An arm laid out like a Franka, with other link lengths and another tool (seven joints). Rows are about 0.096 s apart.
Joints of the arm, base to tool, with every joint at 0 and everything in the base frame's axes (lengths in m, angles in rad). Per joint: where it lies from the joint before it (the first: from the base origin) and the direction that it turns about. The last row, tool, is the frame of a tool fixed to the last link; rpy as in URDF.
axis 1: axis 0 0 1 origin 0 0 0.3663
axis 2: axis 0 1 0 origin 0 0 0
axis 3: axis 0 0 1 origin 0 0 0.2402
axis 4: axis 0 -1 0 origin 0.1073 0 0
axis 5: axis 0 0 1 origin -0.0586 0 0.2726
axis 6: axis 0 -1 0 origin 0 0 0
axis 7: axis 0 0 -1 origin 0.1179 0 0
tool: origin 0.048 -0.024 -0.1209 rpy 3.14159 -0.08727 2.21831
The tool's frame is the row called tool.
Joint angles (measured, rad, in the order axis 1, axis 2, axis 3, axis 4, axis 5, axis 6, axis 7), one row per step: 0.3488 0.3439 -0.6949 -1.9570 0.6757 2.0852 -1.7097; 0.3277 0.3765 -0.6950 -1.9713 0.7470 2.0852 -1.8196; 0.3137 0.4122 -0.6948 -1.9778 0.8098 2.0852 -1.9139; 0.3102 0.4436 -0.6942 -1.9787 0.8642 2.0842 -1.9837; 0.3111 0.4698 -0.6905 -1.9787 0.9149 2.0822 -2.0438; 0.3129 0.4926 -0.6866 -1.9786 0.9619 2.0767 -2.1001
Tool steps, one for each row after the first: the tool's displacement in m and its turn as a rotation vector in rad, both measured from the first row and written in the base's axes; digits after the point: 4 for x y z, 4 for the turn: -0.0078 -0.0079 -0.0158 0.0331 -0.0226 0.0343; -0.0134 -0.0127 -0.0304 0.0561 -0.0443 0.0657; -0.0160 -0.0126 -0.0418 0.0747 -0.0638 0.0907; -0.0174 -0.0089 -0.0512 0.0939 -0.0841 0.1158; -0.0187 -0.0044 -0.0595 0.1142 -0.1041 0.1411
